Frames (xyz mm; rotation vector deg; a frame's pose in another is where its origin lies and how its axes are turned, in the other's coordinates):
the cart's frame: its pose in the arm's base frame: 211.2 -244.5 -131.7 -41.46 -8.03 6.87
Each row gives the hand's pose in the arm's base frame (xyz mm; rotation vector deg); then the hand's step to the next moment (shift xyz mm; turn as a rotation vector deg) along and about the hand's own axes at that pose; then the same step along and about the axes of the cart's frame.
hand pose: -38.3 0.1 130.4 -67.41 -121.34 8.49
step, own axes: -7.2 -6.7 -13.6 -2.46 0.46 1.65
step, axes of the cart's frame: 5.0 -15.9 -2.4 -0.30 0.84 -2.86
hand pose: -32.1 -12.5 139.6 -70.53 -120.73 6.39
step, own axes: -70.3 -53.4 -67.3 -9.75 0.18 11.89
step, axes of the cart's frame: 9.6 -101.6 -43.7 -5.74 6.21 -12.85
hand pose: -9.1 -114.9 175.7 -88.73 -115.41 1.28
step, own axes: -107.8 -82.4 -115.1 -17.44 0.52 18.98
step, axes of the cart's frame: -22.2 -170.3 -46.5 -9.02 9.30 -22.29
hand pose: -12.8 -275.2 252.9 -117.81 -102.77 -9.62
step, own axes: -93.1 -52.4 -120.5 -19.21 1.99 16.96
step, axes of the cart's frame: -57.2 -150.3 -8.6 -7.88 6.73 -23.52
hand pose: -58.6 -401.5 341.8 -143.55 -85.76 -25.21
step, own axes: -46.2 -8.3 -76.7 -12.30 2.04 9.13
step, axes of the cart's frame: -43.5 -78.0 10.5 -4.65 2.54 -14.52
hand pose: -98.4 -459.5 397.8 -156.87 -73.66 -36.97
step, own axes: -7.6 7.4 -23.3 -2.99 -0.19 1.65
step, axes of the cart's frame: -7.6 -23.8 5.4 -1.74 0.62 -2.88
